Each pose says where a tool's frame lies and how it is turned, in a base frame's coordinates. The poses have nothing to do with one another.
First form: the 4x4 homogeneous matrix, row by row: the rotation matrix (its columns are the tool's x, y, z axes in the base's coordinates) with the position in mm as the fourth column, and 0 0 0 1 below. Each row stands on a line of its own.
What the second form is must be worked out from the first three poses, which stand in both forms.
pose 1, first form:
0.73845 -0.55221 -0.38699 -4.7
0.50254 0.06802 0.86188 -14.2
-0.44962 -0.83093 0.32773 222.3
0 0 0 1
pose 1, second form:
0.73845 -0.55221 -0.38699 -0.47
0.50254 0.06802 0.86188 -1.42
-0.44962 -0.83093 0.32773 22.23
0 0 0 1

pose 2, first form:
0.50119 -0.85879 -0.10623 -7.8
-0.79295 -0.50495 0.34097 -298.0
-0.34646 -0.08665 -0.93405 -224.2
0 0 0 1
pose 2, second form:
0.50119 -0.85879 -0.10623 -0.78
-0.79295 -0.50495 0.34097 -29.80
-0.34646 -0.08665 -0.93405 -22.42
0 0 0 1

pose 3, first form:
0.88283 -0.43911 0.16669 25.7
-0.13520 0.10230 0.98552 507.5
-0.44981 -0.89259 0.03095 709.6
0 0 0 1
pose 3, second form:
0.88283 -0.43911 0.16669 2.57
-0.13520 0.10230 0.98552 50.75
-0.44981 -0.89259 0.03095 70.96
0 0 0 1

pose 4, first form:
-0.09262 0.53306 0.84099 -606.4
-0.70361 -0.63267 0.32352 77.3
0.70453 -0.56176 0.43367 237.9
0 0 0 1
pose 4, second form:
-0.09262 0.53306 0.84099 -60.64
-0.70361 -0.63267 0.32352 7.73
0.70453 -0.56176 0.43367 23.79
0 0 0 1

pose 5, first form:
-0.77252 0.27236 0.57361 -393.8
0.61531 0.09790 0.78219 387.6
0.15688 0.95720 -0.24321 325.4
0 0 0 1
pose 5, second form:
-0.77252 0.27236 0.57361 -39.38
0.61531 0.09790 0.78219 38.76
0.15688 0.95720 -0.24321 32.54
0 0 0 1

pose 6, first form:
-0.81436 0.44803 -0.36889 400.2
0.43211 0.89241 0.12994 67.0
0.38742 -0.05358 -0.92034 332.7
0 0 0 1
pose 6, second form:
-0.81436 0.44803 -0.36889 40.02
0.43211 0.89241 0.12994 6.70
0.38742 -0.05358 -0.92034 33.27
0 0 0 1

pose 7, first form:
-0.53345 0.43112 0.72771 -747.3
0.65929 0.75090 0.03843 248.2
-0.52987 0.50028 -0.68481 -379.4
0 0 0 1
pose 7, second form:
-0.53345 0.43112 0.72771 -74.73
0.65929 0.75090 0.03843 24.82
-0.52987 0.50028 -0.68481 -37.94
0 0 0 1

